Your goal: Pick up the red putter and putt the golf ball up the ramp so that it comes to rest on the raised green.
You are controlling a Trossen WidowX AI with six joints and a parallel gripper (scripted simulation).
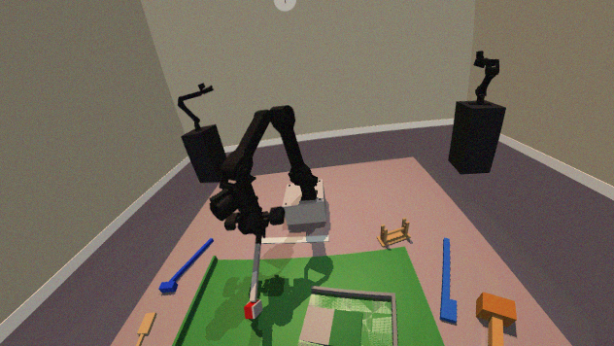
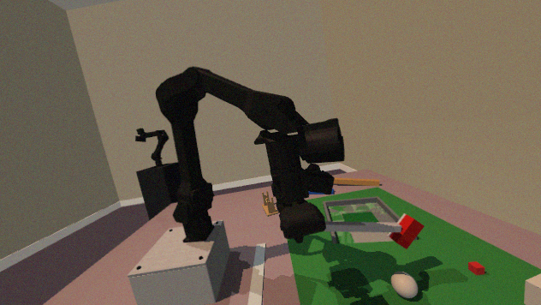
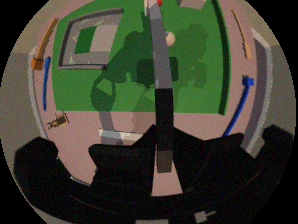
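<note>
Now: the white strip 14 cm below my gripper tip, 12 cm behind it and 4 cm to the left of it. Also, from my gripper tip: white golf ball 19 cm ahead, 11 cm below; then green mat 20 cm ahead, 15 cm to the left, 14 cm below; then small red block 35 cm ahead, 13 cm below, 4 cm to the left.
</note>
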